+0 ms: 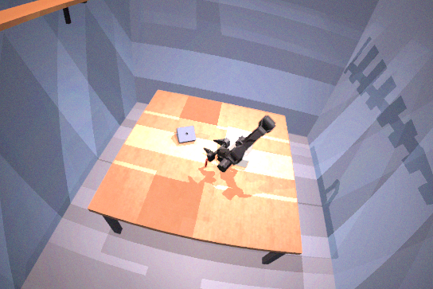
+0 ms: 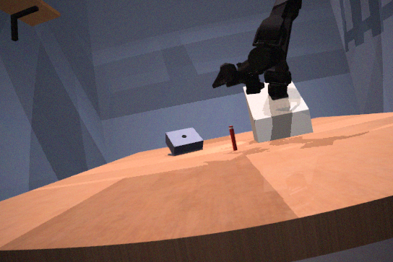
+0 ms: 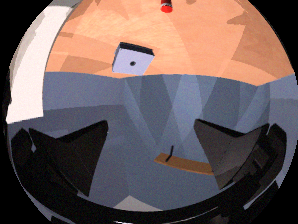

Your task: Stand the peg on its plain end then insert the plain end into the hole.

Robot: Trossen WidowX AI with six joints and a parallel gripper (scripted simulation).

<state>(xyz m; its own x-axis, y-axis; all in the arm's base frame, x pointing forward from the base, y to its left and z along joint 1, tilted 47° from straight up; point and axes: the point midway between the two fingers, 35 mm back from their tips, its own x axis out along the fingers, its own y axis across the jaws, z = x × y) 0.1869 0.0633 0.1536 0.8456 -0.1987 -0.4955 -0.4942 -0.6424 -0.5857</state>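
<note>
Right now the red peg is 160 mm below my gripper tip, 10 mm to the left of it and 10 mm behind it. The rest, counted from my gripper tip: blue-grey sloped panel: 200 mm to the right, 200 mm ahead, 170 mm below.
</note>
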